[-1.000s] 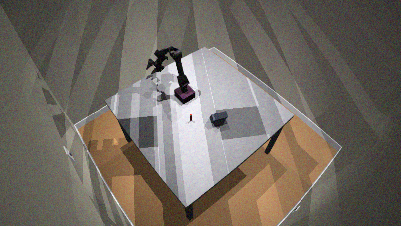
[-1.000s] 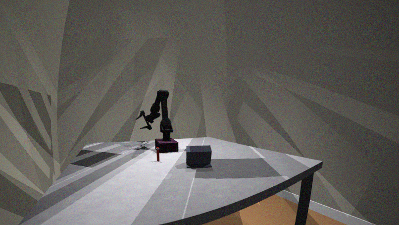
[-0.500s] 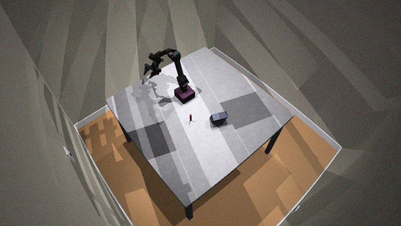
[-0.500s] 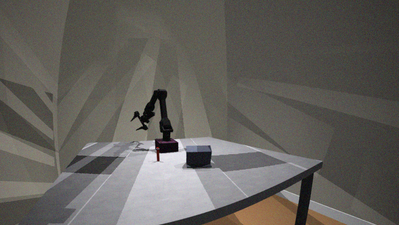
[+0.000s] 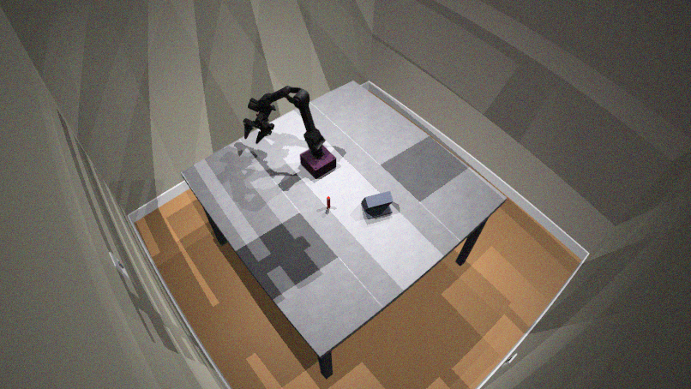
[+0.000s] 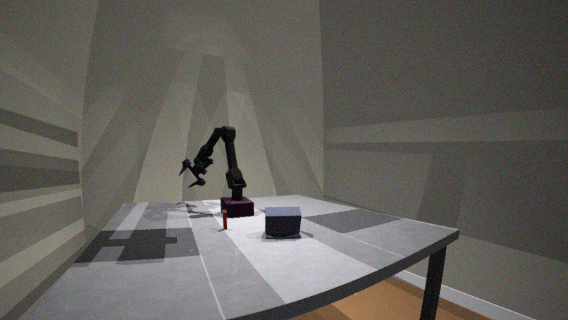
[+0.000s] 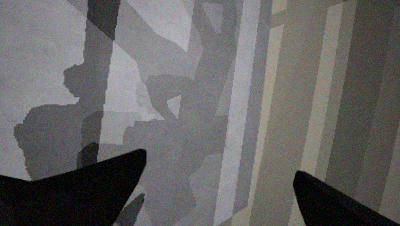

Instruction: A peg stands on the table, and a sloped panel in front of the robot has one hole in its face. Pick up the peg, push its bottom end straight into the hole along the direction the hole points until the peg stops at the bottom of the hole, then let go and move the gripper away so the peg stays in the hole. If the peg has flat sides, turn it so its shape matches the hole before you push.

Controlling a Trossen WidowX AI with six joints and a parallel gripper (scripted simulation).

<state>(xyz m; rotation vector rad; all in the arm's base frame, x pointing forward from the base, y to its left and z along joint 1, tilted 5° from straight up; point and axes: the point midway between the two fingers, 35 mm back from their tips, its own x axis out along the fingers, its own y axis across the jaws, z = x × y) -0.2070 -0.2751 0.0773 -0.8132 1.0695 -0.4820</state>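
Now: the red peg 48 cm ahead of my gripper tip, 21 cm to the left of it and 10 cm below it. From my gripper tip the other things lie so: grey sloped panel: 60 cm ahead, 42 cm to the left, 11 cm below.
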